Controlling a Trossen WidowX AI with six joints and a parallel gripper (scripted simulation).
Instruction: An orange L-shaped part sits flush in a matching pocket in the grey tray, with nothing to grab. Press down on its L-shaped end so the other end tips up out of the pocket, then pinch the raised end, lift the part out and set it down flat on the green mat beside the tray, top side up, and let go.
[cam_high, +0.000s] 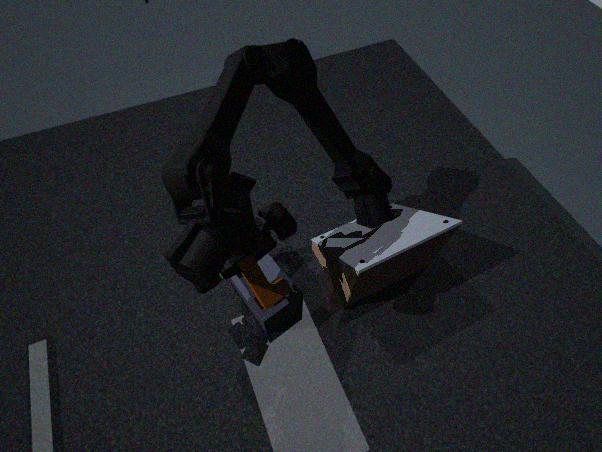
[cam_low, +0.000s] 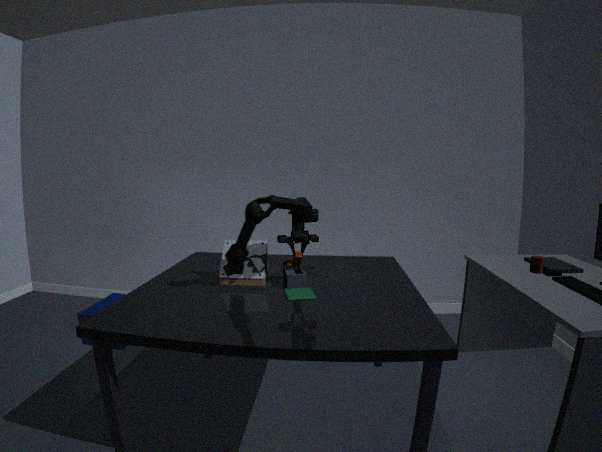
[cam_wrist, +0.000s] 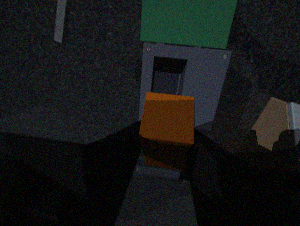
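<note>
My gripper tip is 15 cm above the green mat, 14 cm to the left of it and 1 cm short of it. Also, from my gripper tip: orange L-shaped part: 3 cm to the left, 3 cm below, 2 cm behind.
</note>
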